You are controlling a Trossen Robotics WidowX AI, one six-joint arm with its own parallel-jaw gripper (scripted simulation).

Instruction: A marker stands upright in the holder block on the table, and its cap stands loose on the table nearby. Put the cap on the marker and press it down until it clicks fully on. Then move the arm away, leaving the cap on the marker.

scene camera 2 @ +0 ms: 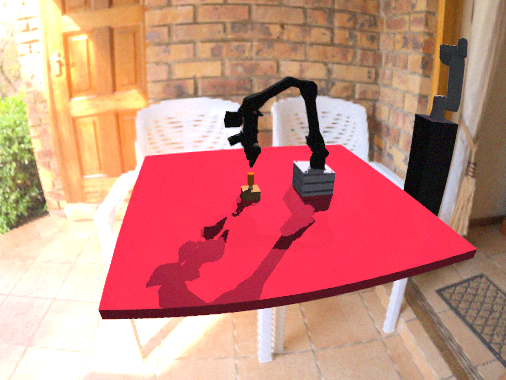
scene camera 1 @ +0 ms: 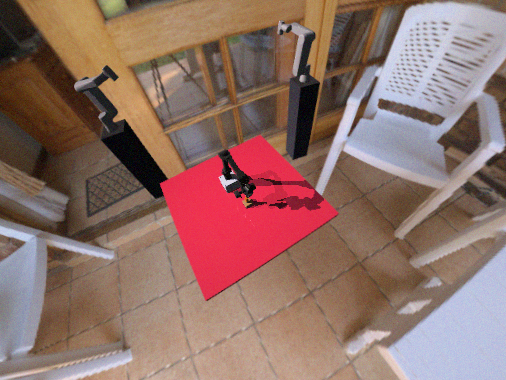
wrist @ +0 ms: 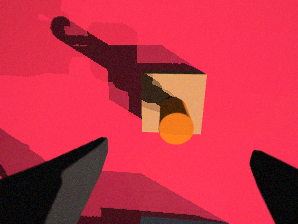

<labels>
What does the gripper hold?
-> Nothing.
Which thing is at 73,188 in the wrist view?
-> The gripper.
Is the gripper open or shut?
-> Open.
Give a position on an orange cap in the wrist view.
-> At 175,125
</labels>
